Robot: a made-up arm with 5 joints.
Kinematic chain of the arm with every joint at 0, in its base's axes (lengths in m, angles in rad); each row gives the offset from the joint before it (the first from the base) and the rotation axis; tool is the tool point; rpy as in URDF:
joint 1: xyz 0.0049 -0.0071 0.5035 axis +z
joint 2: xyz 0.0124 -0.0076 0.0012 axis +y
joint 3: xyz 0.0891 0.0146 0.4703 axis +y
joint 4: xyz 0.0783 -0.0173 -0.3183 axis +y
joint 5: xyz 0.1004 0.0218 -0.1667 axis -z
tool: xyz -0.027 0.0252 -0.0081 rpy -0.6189 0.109 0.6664
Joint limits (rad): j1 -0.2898..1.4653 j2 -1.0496..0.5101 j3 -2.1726..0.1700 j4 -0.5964..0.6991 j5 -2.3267..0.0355
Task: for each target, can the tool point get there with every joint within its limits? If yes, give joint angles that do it. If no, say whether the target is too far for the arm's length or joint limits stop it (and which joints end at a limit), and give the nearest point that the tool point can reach.
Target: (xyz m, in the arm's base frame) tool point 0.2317 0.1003 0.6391
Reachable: yes | joints 0.3773 -0.5487 -0.1263 0.1122 -0.6212
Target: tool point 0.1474 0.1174 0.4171
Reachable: yes | joints 0.7903 0.2801 -0.0079 0.2795 -1.4986
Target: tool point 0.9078 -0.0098 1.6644
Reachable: no: too far | nearest point 0.6143 -0.0089 1.2822 | short by 0.482 m
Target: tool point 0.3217 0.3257 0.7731
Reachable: yes | joints 0.7886 -0.2286 -0.6124 -0.0755 -0.7964
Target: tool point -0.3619 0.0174 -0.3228
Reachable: no: joint limits stop it (at a limit: joint 1, joint 2, joint 5) | nearest point -0.0135 0.1762 0.3730 | short by 0.794 m
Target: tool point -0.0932 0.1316 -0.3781
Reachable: no: joint limits stop it (at a limit: joint 1, joint 2, joint 5) | nearest point 0.0554 0.2282 0.3483 | short by 0.748 m
